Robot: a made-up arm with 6 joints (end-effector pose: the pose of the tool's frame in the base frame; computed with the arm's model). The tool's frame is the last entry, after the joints. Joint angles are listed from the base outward.
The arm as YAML. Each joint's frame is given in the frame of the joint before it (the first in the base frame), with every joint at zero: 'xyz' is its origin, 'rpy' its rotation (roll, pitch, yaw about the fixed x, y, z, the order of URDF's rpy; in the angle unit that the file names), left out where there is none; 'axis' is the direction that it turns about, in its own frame. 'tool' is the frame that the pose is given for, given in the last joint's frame.
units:
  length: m
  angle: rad
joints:
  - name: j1
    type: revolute
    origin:
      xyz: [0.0, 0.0, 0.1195]
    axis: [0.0, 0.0, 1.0]
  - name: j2
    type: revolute
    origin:
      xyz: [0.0, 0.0, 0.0]
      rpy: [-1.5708, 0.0, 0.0]
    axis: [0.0, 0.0, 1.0]
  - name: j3
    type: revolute
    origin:
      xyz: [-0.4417, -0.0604, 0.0]
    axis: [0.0, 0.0, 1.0]
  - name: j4
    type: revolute
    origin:
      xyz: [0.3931, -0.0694, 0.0]
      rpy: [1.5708, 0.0, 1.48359]
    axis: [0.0, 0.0, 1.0]
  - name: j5
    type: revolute
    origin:
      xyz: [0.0, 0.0, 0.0]
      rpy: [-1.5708, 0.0, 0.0]
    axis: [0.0, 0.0, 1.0]
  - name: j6
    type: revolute
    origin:
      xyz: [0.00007, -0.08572, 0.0]
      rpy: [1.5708, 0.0, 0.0]
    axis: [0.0, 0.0, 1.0]
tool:
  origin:
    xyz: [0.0, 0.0, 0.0]
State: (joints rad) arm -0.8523 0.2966 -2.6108 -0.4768 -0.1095 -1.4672
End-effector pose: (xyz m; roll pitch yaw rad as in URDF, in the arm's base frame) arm -0.5171 0.5978 0.6001 0.9016 0.2651 -2.6901
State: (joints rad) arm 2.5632 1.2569 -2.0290 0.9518 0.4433 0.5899
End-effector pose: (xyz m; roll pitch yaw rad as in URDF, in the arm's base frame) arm -0.2015 0.0957 0.9269 1.0003 0.2615 -1.8917
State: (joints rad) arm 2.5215 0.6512 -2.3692 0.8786 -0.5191 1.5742
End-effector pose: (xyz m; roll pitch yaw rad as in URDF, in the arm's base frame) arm 0.4134 -0.2550 0.8801 -0.6699 0.1819 -1.3232
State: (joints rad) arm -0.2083 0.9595 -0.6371 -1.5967 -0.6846 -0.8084
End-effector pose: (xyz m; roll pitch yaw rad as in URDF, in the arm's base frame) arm 0.2608 0.0002 0.4403 -1.8225 -0.6621 -0.9217
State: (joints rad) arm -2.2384 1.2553 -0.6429 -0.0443 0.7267 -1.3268
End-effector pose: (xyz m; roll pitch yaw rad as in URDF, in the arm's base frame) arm -0.1931 -0.2409 0.3076 -2.8231 0.0384 2.2645
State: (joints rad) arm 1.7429 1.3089 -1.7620 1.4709 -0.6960 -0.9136
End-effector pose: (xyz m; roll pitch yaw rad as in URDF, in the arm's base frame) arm -0.0011 0.3253 0.8348 1.0190 0.5400 2.2117
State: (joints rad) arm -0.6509 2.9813 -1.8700 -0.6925 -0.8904 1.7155
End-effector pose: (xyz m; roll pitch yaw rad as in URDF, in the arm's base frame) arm 0.6256 -0.4231 -0.2106 1.8038 0.1977 1.5011
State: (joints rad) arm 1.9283 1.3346 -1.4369 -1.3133 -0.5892 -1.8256
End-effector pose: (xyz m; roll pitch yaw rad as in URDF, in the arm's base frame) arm -0.1855 0.3652 0.6976 0.4408 -1.2378 -1.0789
